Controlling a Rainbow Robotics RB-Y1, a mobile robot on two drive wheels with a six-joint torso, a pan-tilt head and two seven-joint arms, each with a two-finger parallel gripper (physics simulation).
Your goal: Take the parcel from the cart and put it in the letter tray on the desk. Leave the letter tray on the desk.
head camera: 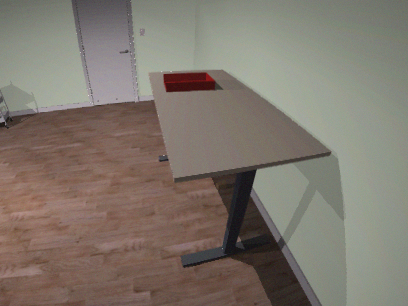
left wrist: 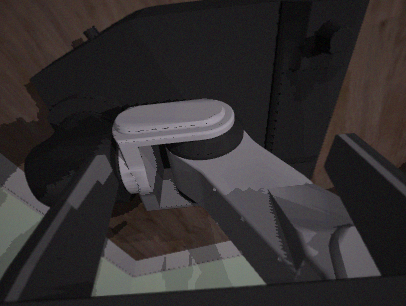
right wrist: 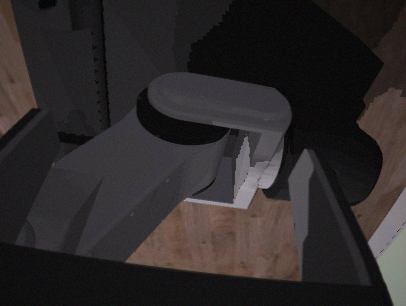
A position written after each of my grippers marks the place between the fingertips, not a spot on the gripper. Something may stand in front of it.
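I can see my left gripper (left wrist: 219,160), and my right gripper (right wrist: 178,146) as well. There is also a red letter tray (head camera: 176,82), which I find through the head camera. In the left wrist view the tray is out of frame, and the tray is out of frame in the right wrist view too.
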